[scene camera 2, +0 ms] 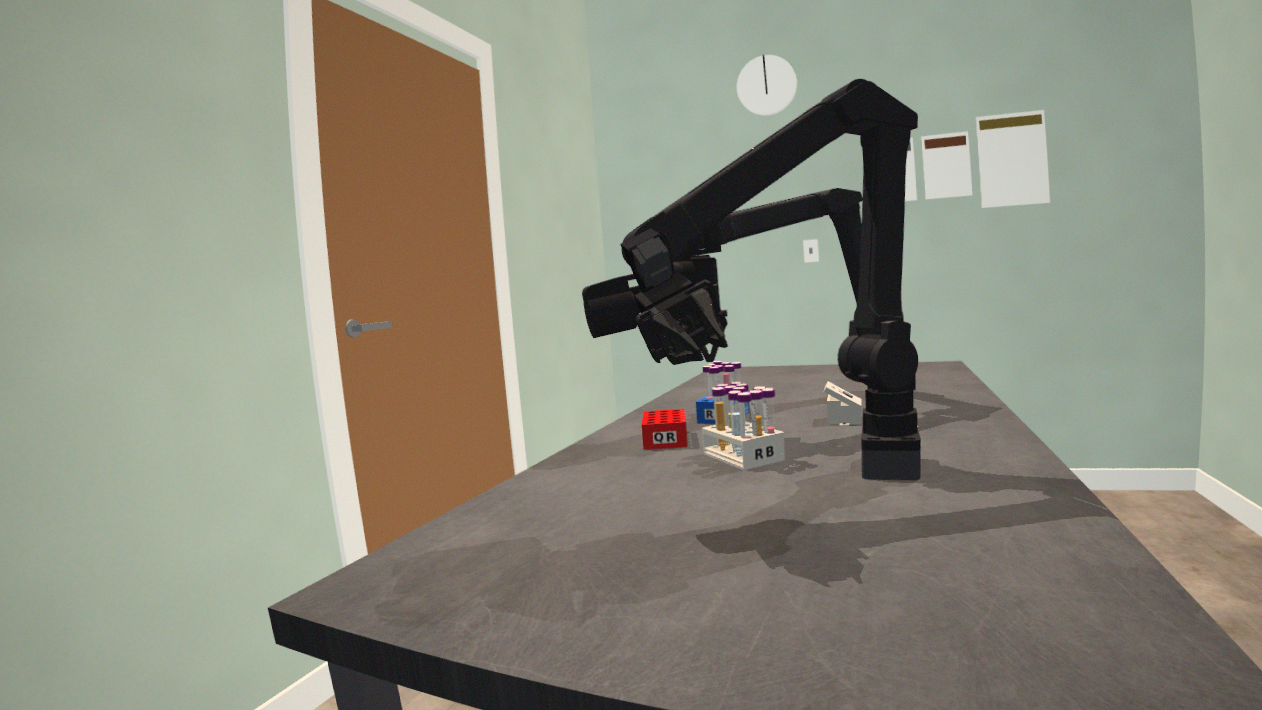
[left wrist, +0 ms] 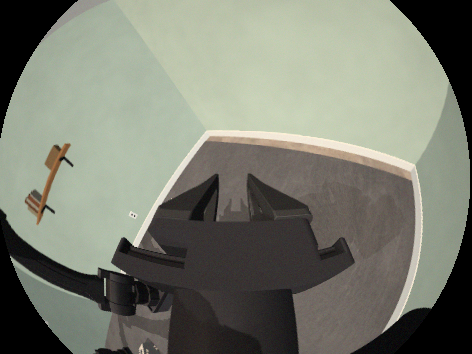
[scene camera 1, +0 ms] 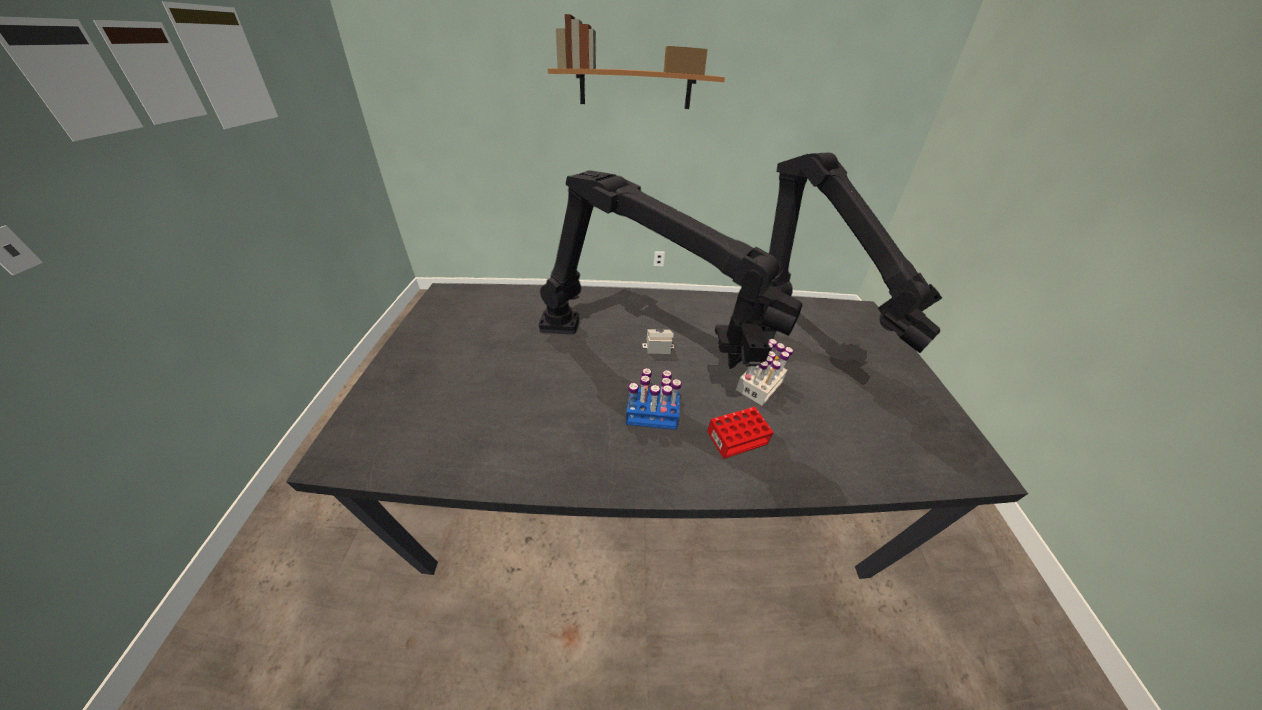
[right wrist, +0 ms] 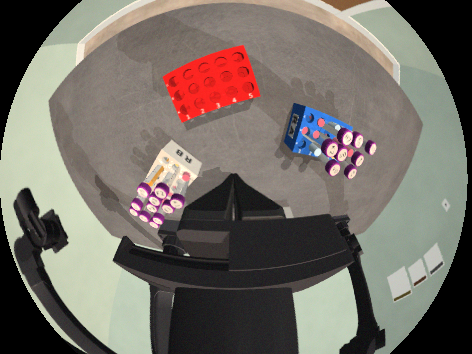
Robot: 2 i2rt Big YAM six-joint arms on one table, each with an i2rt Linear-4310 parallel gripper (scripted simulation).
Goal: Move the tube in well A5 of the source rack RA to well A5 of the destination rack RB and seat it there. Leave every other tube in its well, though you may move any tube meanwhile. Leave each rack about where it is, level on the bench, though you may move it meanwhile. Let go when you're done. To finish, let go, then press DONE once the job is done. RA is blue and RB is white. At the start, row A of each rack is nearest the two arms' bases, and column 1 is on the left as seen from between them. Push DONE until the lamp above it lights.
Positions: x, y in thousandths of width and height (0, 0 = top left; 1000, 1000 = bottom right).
Labels:
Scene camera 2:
my left gripper: 565, 491
red rack: 524, 605
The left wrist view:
my left gripper: 493, 507
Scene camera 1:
red rack: 599, 605
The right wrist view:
my right gripper: 495, 507
red rack: 488, 174

